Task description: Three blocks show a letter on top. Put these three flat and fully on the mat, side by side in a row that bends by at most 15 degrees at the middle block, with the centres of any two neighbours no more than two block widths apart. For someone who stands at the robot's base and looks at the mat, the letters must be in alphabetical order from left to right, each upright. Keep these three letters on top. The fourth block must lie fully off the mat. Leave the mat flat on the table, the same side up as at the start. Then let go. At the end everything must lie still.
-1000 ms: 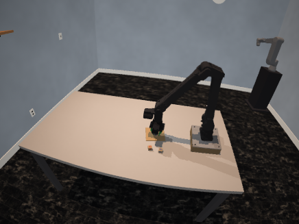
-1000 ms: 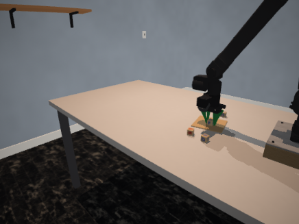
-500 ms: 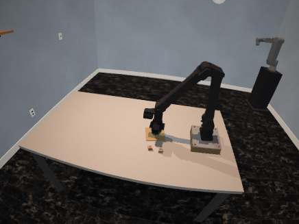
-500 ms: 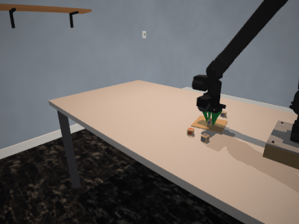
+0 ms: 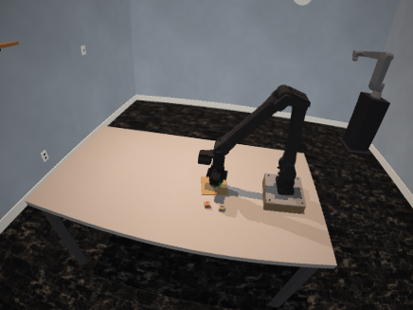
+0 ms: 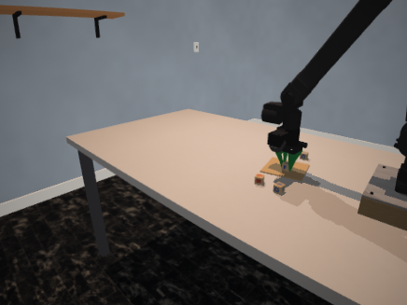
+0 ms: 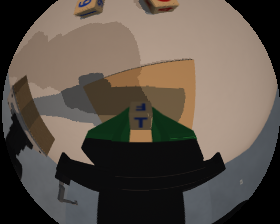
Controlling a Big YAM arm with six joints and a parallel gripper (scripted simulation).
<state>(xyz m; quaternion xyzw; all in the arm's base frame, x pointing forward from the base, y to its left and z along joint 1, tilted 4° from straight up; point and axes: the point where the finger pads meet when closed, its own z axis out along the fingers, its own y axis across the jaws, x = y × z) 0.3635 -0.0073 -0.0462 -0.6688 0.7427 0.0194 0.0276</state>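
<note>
The mat lies 1 cm ahead of my hand, 1 cm to the right of it and 1 cm below it.
</note>
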